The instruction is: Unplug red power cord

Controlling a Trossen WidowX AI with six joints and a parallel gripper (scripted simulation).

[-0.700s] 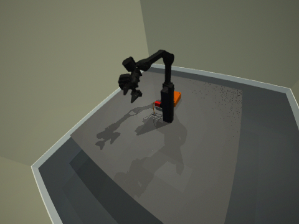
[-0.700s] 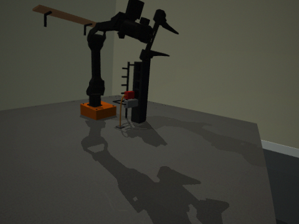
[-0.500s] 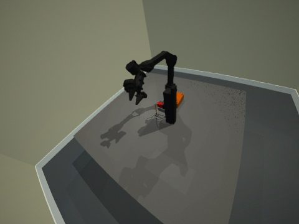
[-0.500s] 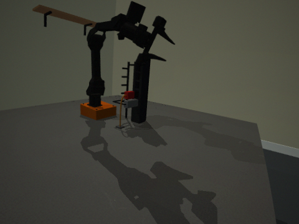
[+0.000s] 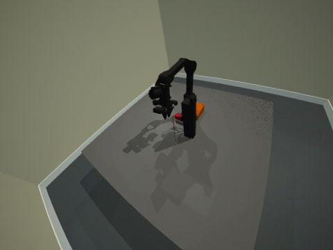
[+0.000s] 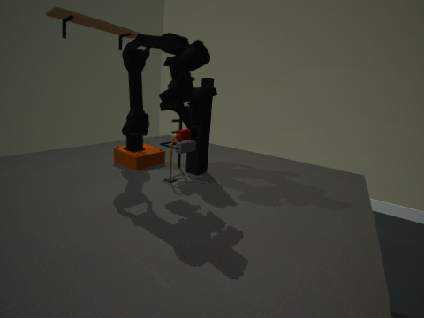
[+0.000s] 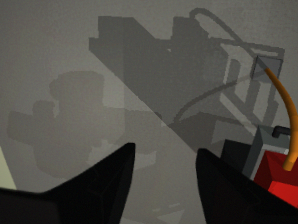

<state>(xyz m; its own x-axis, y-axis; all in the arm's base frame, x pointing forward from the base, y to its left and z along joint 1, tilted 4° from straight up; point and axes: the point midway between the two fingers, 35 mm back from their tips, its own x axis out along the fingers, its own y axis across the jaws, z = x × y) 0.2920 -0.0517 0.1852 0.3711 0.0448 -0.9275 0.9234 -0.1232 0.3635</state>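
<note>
The red plug is 70 mm to the left of my gripper tip, 70 mm behind it and 30 mm below it. From my gripper tip the other things lie so: grey anchor (190 mm below, 80 mm behind, 10 mm to the right).
</note>
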